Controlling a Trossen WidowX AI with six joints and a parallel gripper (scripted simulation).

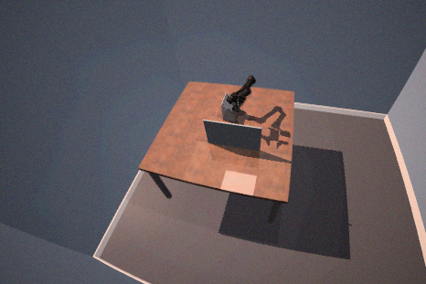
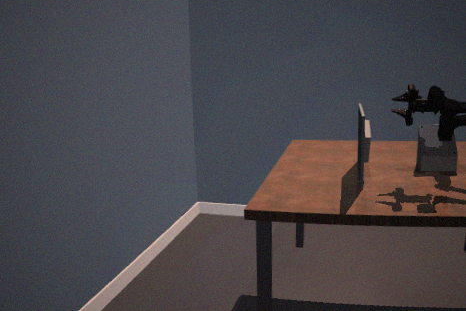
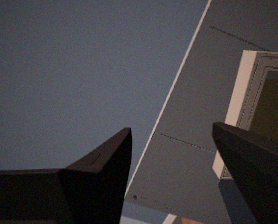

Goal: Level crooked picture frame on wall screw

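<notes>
The picture frame lies 120 mm ahead of my gripper tip, 10 mm to the right of it and 170 mm below it. Also, from my gripper tip: grey wall panel 130 mm ahead, 10 mm to the right, 170 mm below.
</notes>
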